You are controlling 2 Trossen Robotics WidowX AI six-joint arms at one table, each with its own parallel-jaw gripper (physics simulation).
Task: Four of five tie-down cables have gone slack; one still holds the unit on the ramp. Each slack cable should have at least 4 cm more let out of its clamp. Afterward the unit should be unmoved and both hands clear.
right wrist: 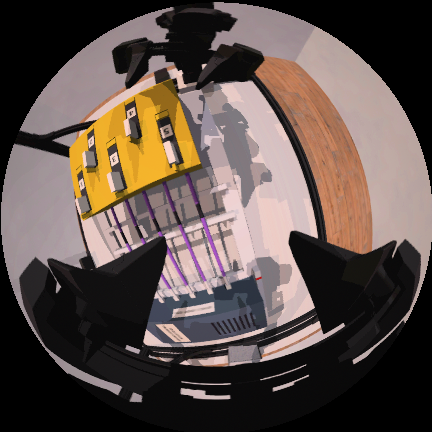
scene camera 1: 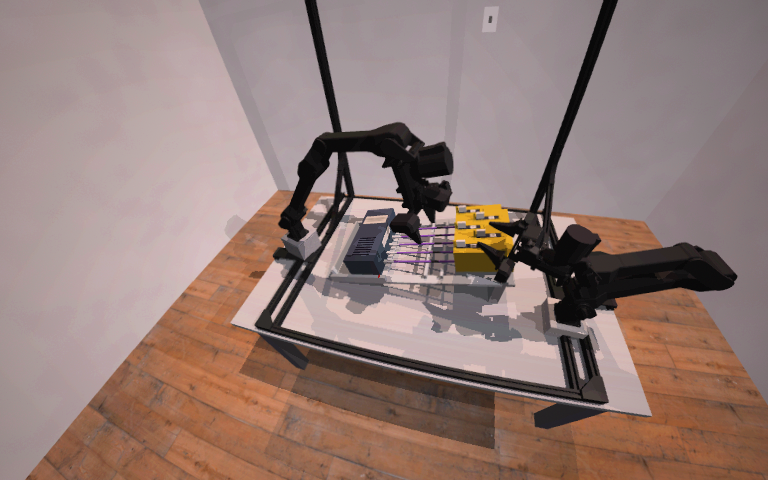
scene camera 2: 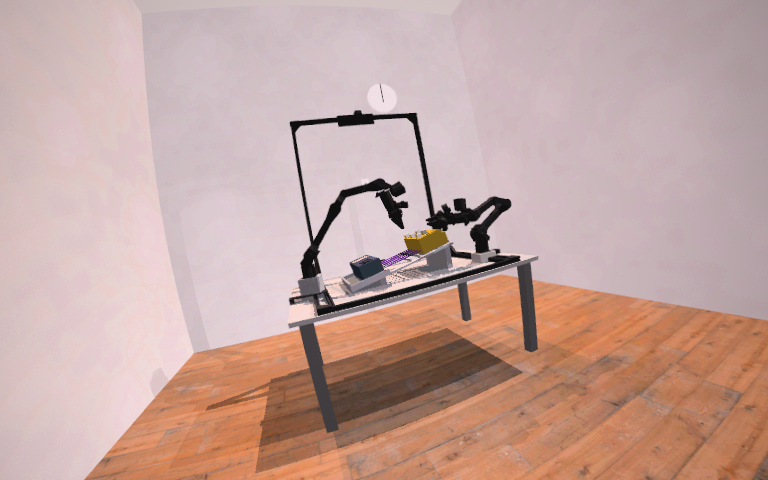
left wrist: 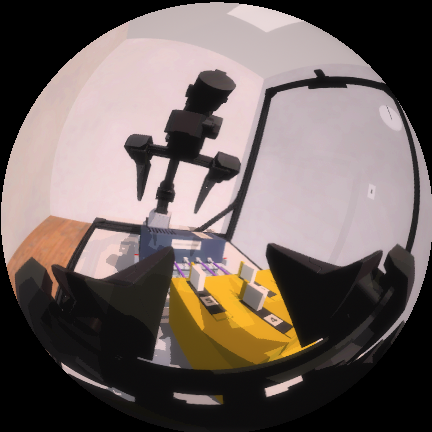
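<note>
The dark blue unit (scene camera 1: 365, 251) (scene camera 2: 366, 267) (right wrist: 240, 305) rests at the low end of the ramp (scene camera 1: 351, 278) (scene camera 2: 367, 283). Several purple cables (scene camera 1: 419, 262) (right wrist: 215, 245) run from it to the yellow clamp block (scene camera 1: 472, 260) (scene camera 2: 430, 242) (left wrist: 185, 310) (right wrist: 142, 167). Numbered slots there carry white tabs, including tab 5 (left wrist: 198, 277) (right wrist: 171, 152) and tab 4 (left wrist: 253, 295) (right wrist: 131, 128). I cannot tell which cable is taut. My left gripper (scene camera 1: 486, 234) (left wrist: 220, 251) (right wrist: 160, 83) is open and empty over the block's far end from the unit. My right gripper (scene camera 1: 425, 231) (scene camera 2: 402, 227) (left wrist: 165, 206) (right wrist: 229, 240) is open and empty, high above the cables.
A black frame (scene camera 1: 424, 365) (scene camera 2: 419, 169) borders the white table (scene camera 1: 362, 339) and rises behind it. The right arm's light base (scene camera 1: 303, 244) stands at the picture's left, the left arm's base (scene camera 1: 557, 322) at its right. The two grippers are apart over the ramp.
</note>
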